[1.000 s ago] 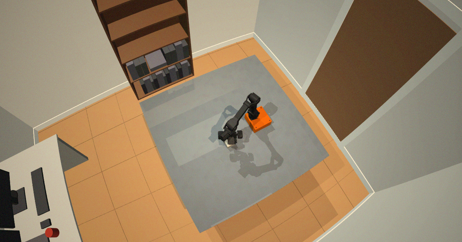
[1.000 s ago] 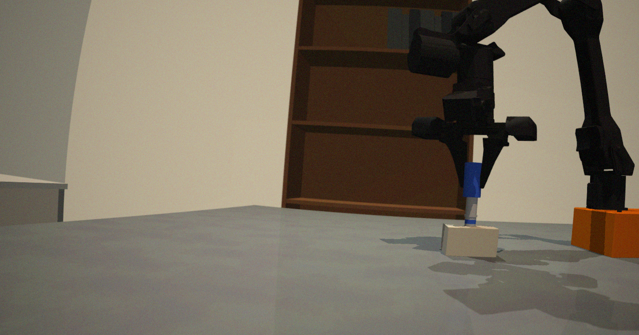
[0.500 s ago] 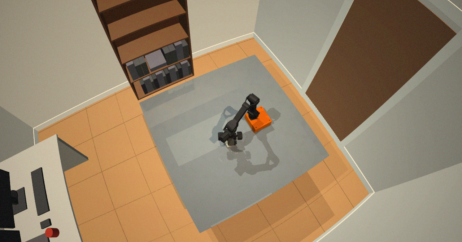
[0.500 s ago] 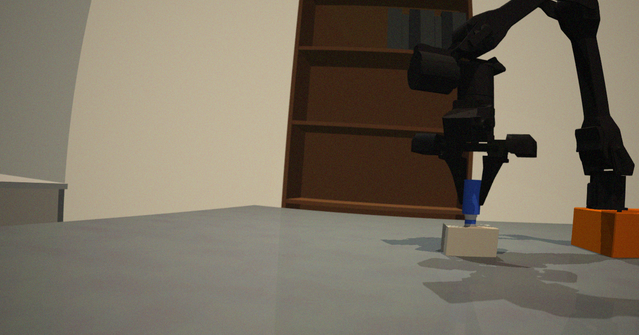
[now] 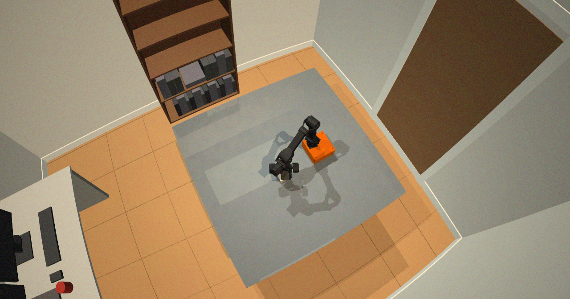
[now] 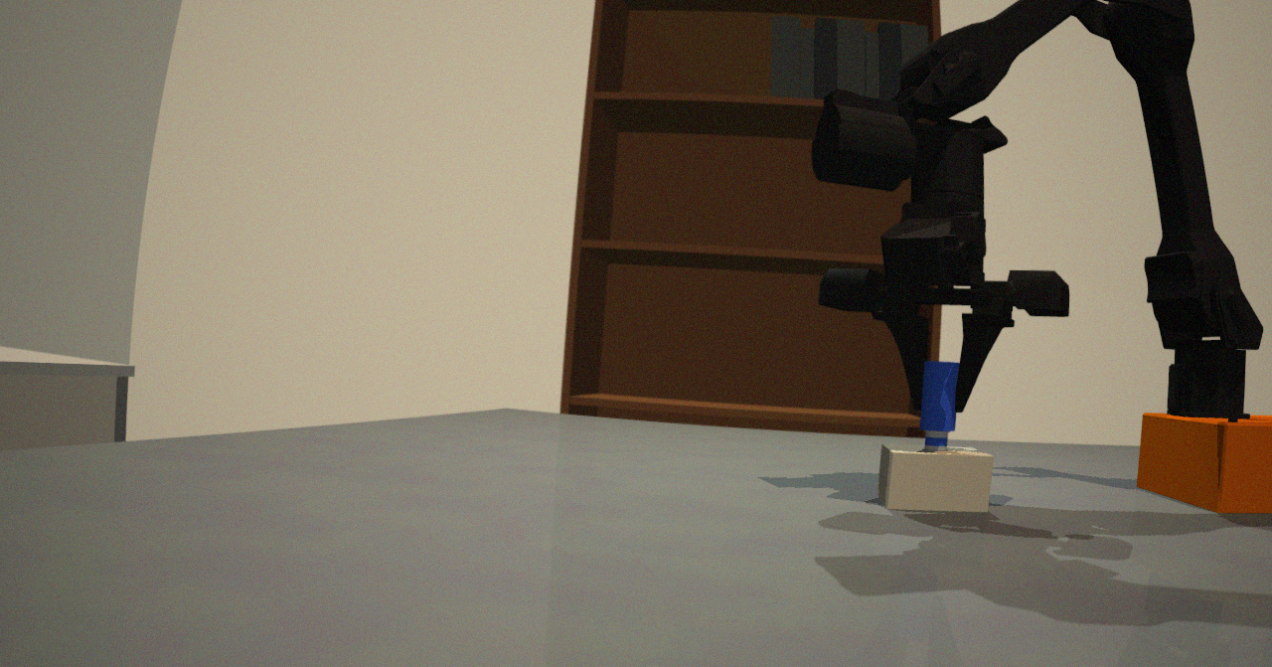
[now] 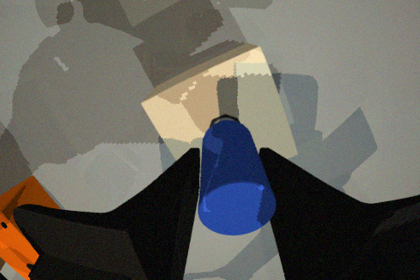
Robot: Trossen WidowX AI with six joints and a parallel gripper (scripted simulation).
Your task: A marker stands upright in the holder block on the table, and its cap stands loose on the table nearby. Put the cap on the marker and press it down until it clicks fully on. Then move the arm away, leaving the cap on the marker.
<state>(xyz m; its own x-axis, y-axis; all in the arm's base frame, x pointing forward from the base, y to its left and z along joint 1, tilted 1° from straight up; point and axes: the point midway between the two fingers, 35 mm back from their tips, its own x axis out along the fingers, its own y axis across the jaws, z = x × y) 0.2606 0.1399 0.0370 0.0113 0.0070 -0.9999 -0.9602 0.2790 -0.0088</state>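
Now: gripper tip 1 cm below the blue cap. Round my gripper tip: cream holder block (5 cm below).
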